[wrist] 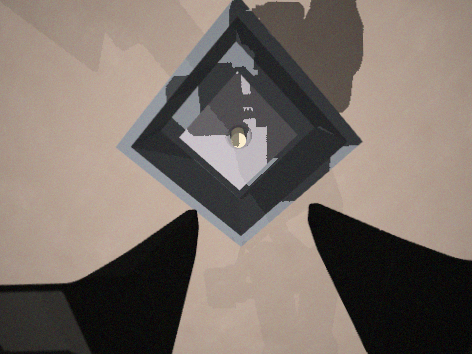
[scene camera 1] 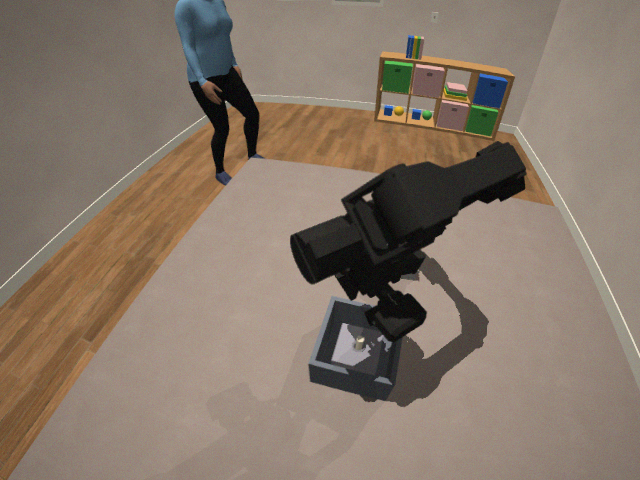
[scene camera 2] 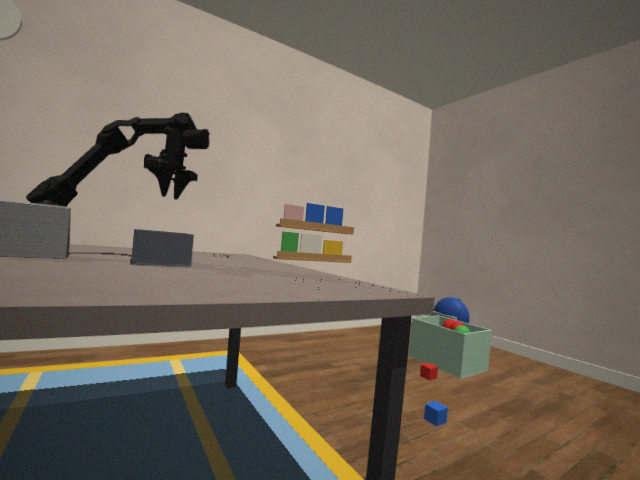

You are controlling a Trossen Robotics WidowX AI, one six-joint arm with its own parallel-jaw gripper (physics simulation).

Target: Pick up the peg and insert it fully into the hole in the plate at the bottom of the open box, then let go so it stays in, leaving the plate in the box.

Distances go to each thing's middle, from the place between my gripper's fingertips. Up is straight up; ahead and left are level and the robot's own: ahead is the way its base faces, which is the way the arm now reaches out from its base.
My gripper is now 160 mm above the dark grey box (scene camera 1: 379,386), 10 mm to the right of it and 10 mm past it. The rest, counted from my hand: light plate (scene camera 1: 345,355) (170 mm below, 10 mm to the left, 10 mm behind).
